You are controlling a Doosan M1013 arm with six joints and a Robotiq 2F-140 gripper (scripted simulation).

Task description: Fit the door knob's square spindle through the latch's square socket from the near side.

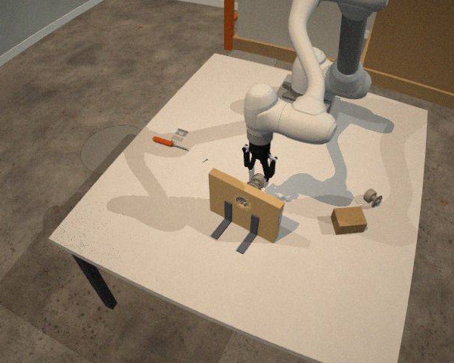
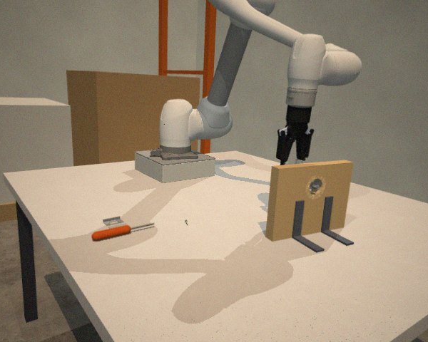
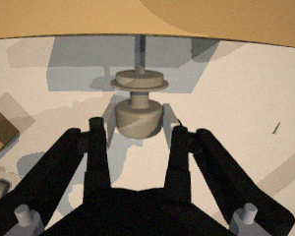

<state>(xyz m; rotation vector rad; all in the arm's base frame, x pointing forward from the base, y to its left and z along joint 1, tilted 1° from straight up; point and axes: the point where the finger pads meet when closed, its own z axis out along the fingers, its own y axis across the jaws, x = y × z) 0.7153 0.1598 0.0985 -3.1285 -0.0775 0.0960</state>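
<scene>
Now: the latch socket 110 mm ahead of my hand, 30 mm below it and 10 mm to the left of it. Also, from my hand: door knob (30 mm below, 30 mm ahead); tiny screw (340 mm to the right, 180 mm below, 90 mm behind); wooden panel (110 mm ahead, 50 mm below, 10 mm to the left).
</scene>
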